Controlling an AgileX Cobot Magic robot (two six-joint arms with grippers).
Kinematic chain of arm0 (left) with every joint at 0, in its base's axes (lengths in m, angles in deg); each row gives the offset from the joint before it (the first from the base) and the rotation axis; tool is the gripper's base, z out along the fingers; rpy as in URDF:
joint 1: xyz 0 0 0.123 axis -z
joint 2: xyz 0 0 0 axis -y
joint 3: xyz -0.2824 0 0.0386 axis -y
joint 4: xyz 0.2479 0 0.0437 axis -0.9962 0 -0.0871
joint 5: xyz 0 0 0 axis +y
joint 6: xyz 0.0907 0 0.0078 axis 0.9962 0 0.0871
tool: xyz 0 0 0 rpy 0 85 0
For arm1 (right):
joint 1: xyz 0 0 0.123 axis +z
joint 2: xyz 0 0 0 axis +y
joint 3: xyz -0.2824 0 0.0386 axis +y
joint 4: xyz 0.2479 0 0.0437 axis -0.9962 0 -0.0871
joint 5: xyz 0 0 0 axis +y
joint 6: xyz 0.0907 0 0.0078 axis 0.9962 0 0.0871
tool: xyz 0 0 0 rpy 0 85 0
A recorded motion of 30 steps. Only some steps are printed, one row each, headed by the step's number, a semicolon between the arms.
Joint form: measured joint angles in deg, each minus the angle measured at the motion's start. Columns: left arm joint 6, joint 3, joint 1, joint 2, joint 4, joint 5; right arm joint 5, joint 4, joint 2, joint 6, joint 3, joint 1.
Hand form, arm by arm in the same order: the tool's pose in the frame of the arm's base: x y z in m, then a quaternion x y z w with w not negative. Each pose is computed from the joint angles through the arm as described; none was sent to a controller.
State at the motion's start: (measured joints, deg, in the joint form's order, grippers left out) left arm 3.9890 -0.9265 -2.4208 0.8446 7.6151 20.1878; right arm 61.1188 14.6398 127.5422 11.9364 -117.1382 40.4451
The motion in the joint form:
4: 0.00 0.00 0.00 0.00 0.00 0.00; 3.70 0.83 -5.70 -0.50 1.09 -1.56
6: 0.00 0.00 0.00 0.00 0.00 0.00; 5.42 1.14 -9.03 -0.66 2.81 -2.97
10: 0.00 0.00 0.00 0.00 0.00 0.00; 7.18 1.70 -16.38 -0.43 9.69 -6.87
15: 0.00 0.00 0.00 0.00 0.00 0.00; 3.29 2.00 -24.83 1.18 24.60 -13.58
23: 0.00 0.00 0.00 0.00 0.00 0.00; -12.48 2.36 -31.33 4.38 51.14 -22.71
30: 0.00 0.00 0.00 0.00 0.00 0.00; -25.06 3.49 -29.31 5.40 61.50 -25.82
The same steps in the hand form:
4: 0.0529 -0.0019 0.1770 -0.02477 0.79344 -0.02210 0.60774; 0.3799 0.2781 0.2810 -0.25918 0.93371 -0.02972 0.24520
6: 0.0529 -0.0019 0.1770 -0.02477 0.79344 -0.02210 0.60774; 0.3760 0.2597 0.2983 -0.24573 0.93708 -0.03664 0.24527
10: 0.0529 -0.0019 0.1770 -0.02477 0.79344 -0.02210 0.60774; 0.3660 0.2144 0.3195 -0.21038 0.94725 -0.05357 0.23578
15: 0.0529 -0.0019 0.1770 -0.02477 0.79344 -0.02210 0.60774; 0.3527 0.1523 0.3073 -0.15467 0.96221 -0.07116 0.21250
23: 0.0529 -0.0019 0.1770 -0.02477 0.79344 -0.02210 0.60774; 0.3219 0.0820 0.2278 -0.09325 0.97813 -0.07747 0.16899
30: 0.0529 -0.0019 0.1770 -0.02477 0.79344 -0.02210 0.60774; 0.3117 0.0641 0.1761 -0.08974 0.97988 -0.06701 0.16523

